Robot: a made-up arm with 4 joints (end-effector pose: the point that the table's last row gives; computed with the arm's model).
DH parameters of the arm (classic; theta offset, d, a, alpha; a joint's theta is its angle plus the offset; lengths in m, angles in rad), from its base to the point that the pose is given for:
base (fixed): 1.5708 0.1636 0 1.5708
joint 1: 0 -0.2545 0.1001 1.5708
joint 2: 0 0.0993 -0.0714 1.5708
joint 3: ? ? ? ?
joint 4: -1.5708 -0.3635 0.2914 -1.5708
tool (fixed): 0 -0.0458 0 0
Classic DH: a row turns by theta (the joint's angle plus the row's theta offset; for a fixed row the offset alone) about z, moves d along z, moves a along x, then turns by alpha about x.
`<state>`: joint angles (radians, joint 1 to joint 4).
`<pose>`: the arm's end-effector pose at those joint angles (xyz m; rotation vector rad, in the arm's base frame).
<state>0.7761 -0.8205 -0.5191 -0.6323</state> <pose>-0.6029 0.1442 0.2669 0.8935 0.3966 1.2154</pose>
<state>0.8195 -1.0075 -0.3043 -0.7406</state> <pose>-0.6345 0.1604 0.1453 0.5846 0.3375 1.3273</pose>
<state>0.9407 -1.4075 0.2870 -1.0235</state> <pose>-0.5207 0.2281 -0.1732 -0.0974 0.0611 1.2409</pose>
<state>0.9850 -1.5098 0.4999 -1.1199</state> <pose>-0.4256 0.2649 -0.2459 -0.2531 -0.0358 1.0987</pose>
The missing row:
joint 3: -1.5708 0.3905 0.0844 1.5708
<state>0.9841 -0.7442 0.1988 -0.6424</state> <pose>-0.5664 0.3381 0.1385 0.5062 0.1654 0.8312</pose>
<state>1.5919 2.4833 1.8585 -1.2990</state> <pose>-0.2017 0.3756 0.7861 0.3228 -2.4782 -0.2375</pose>
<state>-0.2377 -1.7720 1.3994 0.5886</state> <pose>-0.4217 -0.1569 -0.2326 -0.6779 -1.4193 2.0102</pose>
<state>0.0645 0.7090 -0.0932 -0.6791</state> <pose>-0.2033 0.4673 -0.0058 0.3856 0.6384 -0.6301</pose>
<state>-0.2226 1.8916 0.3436 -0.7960</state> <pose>0.0219 0.1522 -0.2487 0.3946 0.6362 -1.9588</pose>
